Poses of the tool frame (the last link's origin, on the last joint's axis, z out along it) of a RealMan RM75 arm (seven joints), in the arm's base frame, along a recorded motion.
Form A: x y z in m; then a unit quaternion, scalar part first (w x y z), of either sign.
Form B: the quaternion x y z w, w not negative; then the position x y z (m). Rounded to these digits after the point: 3 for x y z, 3 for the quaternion.
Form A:
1: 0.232, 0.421, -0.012, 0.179, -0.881, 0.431, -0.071
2: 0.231, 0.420, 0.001, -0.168, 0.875, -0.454, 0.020
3: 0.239, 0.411, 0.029, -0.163, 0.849, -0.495, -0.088
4: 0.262, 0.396, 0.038, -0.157, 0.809, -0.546, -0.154
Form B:
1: -0.881, 0.431, -0.071, 0.179, 0.232, 0.421, -0.012
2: -0.875, 0.454, -0.020, 0.168, 0.231, 0.420, 0.001
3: -0.849, 0.495, 0.088, 0.163, 0.239, 0.411, 0.029
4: -0.809, 0.546, 0.154, 0.157, 0.262, 0.396, 0.038
